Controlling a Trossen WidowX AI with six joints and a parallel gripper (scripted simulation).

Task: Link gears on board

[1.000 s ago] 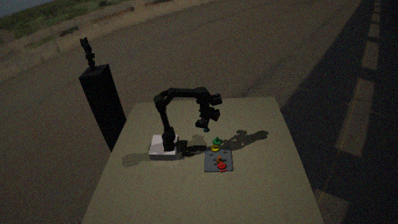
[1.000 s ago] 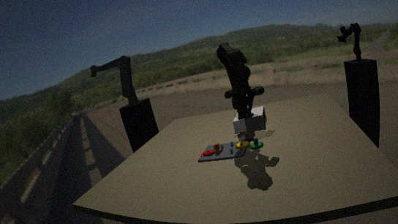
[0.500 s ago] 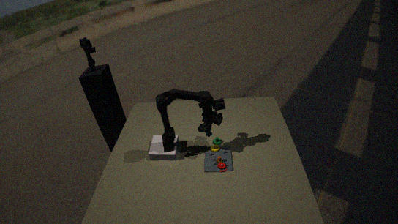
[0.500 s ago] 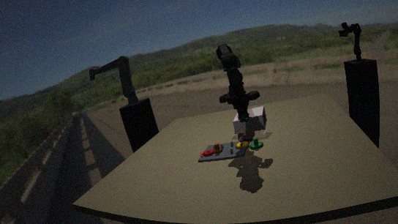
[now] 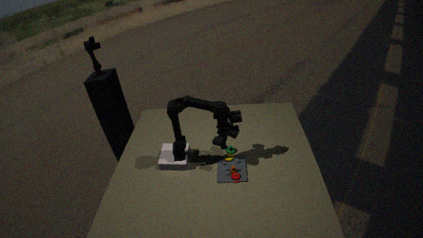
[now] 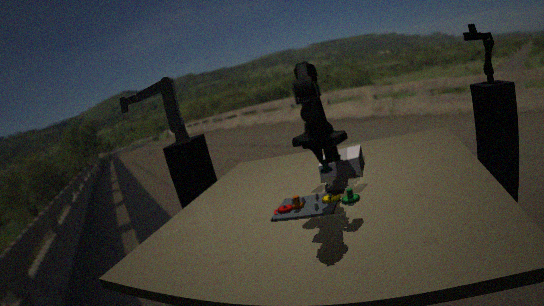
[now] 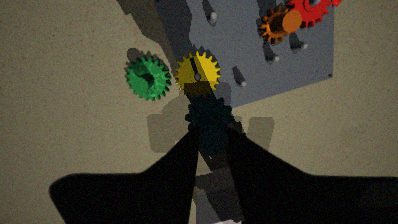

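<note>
Right now my gripper tip is 11 cm to the left of the orange gear, 10 cm above it and 4 cm short of it. Round my gripper tip: teal gear (1 cm below); yellow gear (11 cm below, 2 cm ahead); green gear (11 cm below, 7 cm to the left, 4 cm ahead).
</note>
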